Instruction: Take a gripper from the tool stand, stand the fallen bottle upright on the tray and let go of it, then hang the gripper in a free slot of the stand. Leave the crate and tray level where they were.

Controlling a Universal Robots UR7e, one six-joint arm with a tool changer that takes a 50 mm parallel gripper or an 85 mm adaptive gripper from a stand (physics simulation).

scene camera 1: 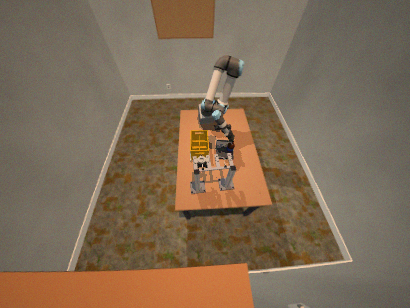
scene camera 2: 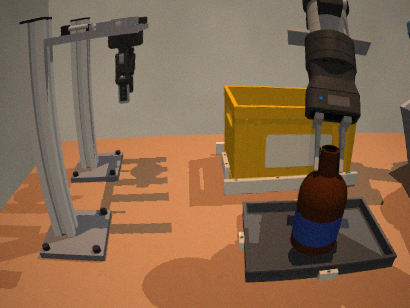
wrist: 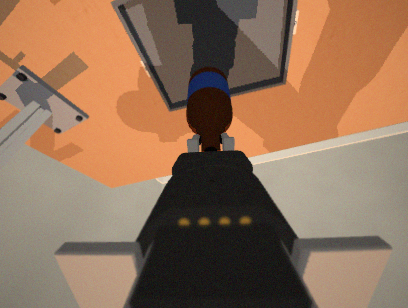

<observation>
I see a yellow crate (scene camera 2: 266, 134), a dark grey tray (scene camera 2: 361, 245), a brown bottle (scene camera 2: 322, 197), a tool stand (scene camera 1: 197, 186) and a pale locating strip (scene camera 2: 285, 183).
The dark grey tray also shows in the wrist view (wrist: 253, 51). The brown bottle is seen too in the wrist view (wrist: 209, 113). The wrist view misses the yellow crate: it is out of frame.
</observation>
